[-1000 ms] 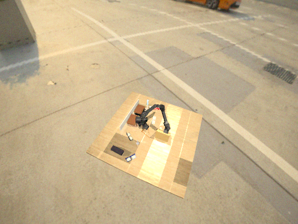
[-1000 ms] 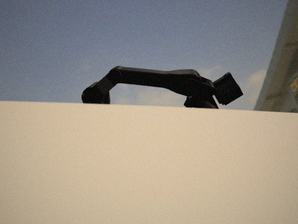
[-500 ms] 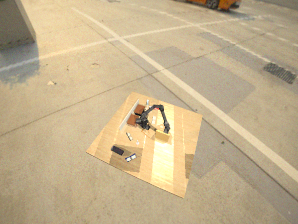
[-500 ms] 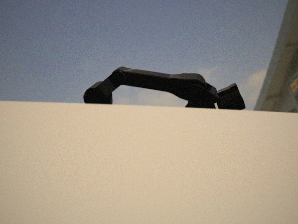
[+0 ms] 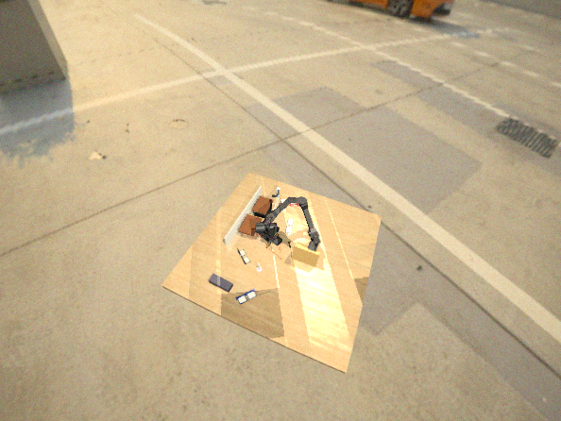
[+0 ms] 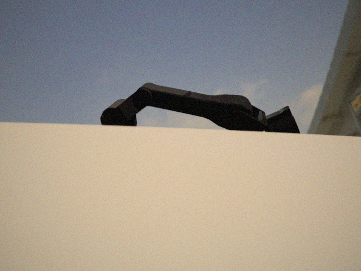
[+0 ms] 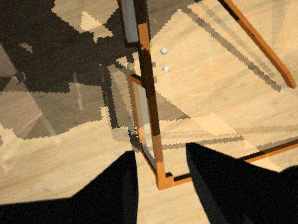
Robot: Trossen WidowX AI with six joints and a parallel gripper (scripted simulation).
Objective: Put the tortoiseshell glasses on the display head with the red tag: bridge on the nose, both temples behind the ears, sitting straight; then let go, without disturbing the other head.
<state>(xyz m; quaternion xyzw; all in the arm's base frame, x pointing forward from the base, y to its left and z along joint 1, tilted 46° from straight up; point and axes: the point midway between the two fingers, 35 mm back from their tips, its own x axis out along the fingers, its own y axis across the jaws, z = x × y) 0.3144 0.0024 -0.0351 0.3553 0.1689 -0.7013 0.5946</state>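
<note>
Now: gripper tip 210 mm to the right of the grey cylinder and 40 mm above it. Round my gripper tip: dark case (200 mm ahead, 400 mm to the left, 40 mm below); then white upright panel (280 mm ahead, 180 mm to the right, 10 mm below).
</note>
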